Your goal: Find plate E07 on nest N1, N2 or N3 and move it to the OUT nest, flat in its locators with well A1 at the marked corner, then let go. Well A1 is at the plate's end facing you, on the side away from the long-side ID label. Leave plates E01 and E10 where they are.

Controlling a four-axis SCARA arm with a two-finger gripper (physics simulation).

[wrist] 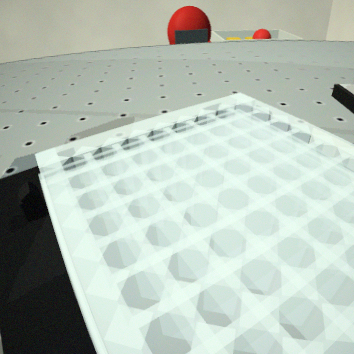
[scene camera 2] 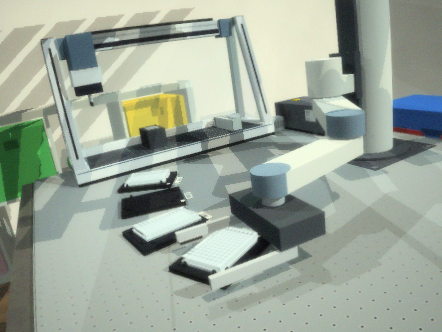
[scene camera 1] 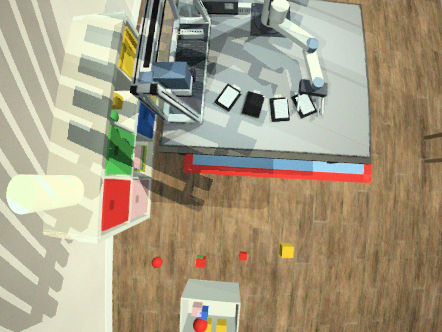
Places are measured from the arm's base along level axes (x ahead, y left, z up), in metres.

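Pixels of known places: gripper, fingertip midpoint: (wrist: pixel 154 73) (scene camera 2: pixel 191 258) (scene camera 1: pixel 309 112); arm's base, link origin: (scene camera 2: pixel 368 152).
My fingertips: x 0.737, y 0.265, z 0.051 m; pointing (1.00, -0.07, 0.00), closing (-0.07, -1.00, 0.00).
For each thing: its middle in the pictures, then the offset to it from my fingertips. "*": a spot on its surface instead. Level surfaces: height alone.
- rightmost white well plate, body centre: (wrist: pixel 286 246) (scene camera 2: pixel 222 247) (scene camera 1: pixel 304 103) dx -0.069, dy -0.026, dz -0.019 m
- second plate, body centre: (scene camera 2: pixel 166 222) (scene camera 1: pixel 281 108) dx -0.021, dy -0.191, dz -0.014 m
- third plate, body centre: (scene camera 2: pixel 147 177) (scene camera 1: pixel 228 96) dx -0.086, dy -0.551, dz -0.019 m
- blue-grey head, surface spot: (scene camera 2: pixel 82 52) * dx +0.001, dy -0.730, dz +0.390 m
- dark block, surface spot: (scene camera 2: pixel 153 137) * dx -0.191, dy -0.780, dz +0.055 m
- perforated table, surface height: dz -0.038 m
My gripper (scene camera 1: pixel 311 104) (scene camera 2: pixel 195 260) is open and empty. It is low, with its long white fingers apart on either side of the rightmost white well plate (scene camera 1: pixel 305 106) (scene camera 2: pixel 222 247) (wrist: pixel 200 215). That plate sits on a black nest (scene camera 2: pixel 187 272) (wrist: pixel 30 270) and fills much of the wrist view; the fingers do not show there. A second plate (scene camera 1: pixel 280 108) (scene camera 2: pixel 167 224) sits on the neighbouring nest, close to one finger. A third plate (scene camera 1: pixel 228 96) (scene camera 2: pixel 147 178) sits on the leftmost nest. A black nest (scene camera 1: pixel 253 104) (scene camera 2: pixel 152 203) between them bears no plate. The ID labels are not readable.
A gantry frame (scene camera 2: pixel 160 33) with a blue-grey head (scene camera 1: pixel 171 75) (scene camera 2: pixel 82 52) stands beside the leftmost nest. A dark block (scene camera 2: pixel 153 137) stands on its deck. My arm's column (scene camera 2: pixel 375 75) rises at the back of the perforated table (scene camera 1: pixel 340 130) (scene camera 2: pixel 350 295) (wrist: pixel 100 90).
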